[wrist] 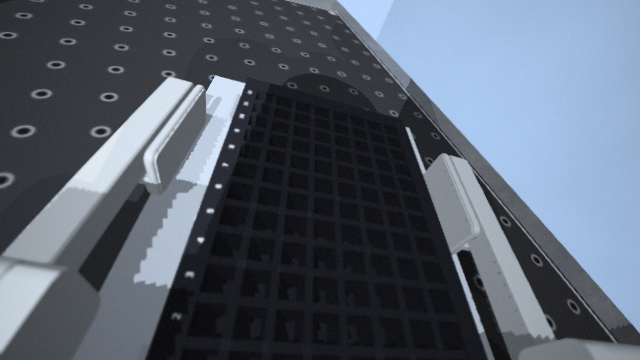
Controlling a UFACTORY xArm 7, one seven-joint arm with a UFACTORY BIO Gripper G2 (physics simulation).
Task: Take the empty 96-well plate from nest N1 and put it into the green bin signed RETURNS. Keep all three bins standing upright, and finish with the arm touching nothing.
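Places are measured from the arm's base along level axes (x back, y right, z up), in metres.
Pixels of known places: end effector, tool point: (326, 170).
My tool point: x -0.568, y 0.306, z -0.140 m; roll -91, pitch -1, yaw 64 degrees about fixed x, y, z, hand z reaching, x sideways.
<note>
Behind a point stands the place of what it marks.
A black 96-well plate (325, 215) {z -0.137, x -0.547, y 0.295 m} with square wells and white numbers along its left edge lies between my fingers in the wrist view, running away from the camera. Its near end is cut off by the lower border. The wells look dark and empty. A pale nest (165, 250) {z -0.150, x -0.553, y 0.249 m} shows along the plate's left side and as a thin strip on its right. My gripper (315, 155) {z -0.140, x -0.568, y 0.306 m} is part-way open and holds nothing. The left finger pad stands apart from the plate; the right pad is very close to the plate's right edge, and I cannot tell if it touches. The green RETURNS bin does not show.
A dark deck (90, 50) {z -0.162, x -0.688, y 0.217 m} with rows of ringed holes surrounds the nest. Its grey edge (480, 165) {z -0.175, x -0.584, y 0.473 m} runs diagonally down the right side, close beyond the right finger. Pale blue background lies past that edge. Rounded shadows fall on the deck behind the plate.
</note>
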